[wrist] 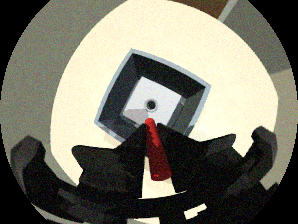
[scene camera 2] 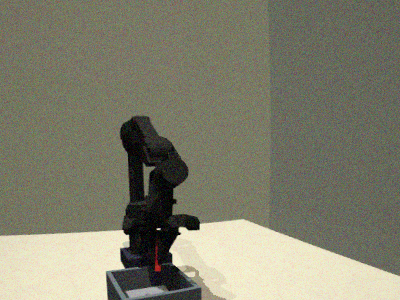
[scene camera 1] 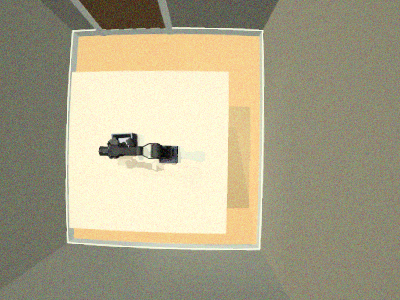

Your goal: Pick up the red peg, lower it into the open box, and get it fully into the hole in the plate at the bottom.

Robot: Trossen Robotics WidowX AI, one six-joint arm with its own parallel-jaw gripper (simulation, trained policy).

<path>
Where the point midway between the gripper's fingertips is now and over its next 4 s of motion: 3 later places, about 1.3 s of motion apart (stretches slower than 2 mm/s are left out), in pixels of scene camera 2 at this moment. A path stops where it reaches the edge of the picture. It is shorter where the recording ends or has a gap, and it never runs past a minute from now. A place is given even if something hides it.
The gripper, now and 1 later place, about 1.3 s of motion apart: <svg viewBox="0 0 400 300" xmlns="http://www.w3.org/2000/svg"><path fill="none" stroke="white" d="M157 263L143 295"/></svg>
</path>
